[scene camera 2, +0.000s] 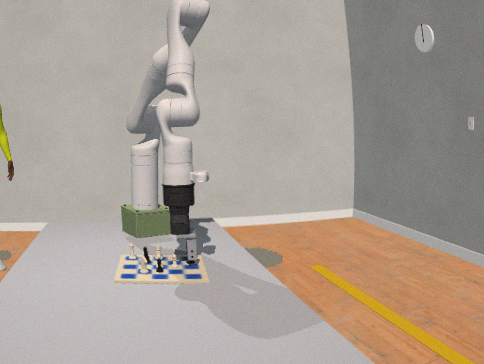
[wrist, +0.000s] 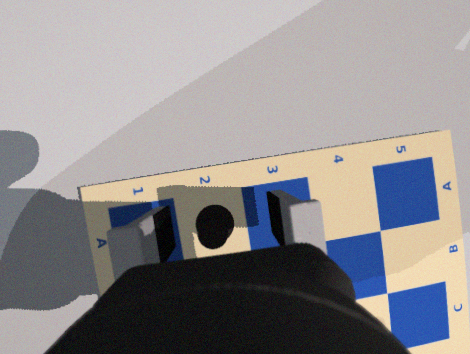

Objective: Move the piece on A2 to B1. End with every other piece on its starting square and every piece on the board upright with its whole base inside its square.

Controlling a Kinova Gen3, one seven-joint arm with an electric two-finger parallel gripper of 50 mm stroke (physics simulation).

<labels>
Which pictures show my gripper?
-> Scene camera 2 and the wrist view: all of them.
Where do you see a black piece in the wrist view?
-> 214, 223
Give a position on a chessboard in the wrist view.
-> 388, 206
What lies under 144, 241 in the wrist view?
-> My gripper.
</labels>
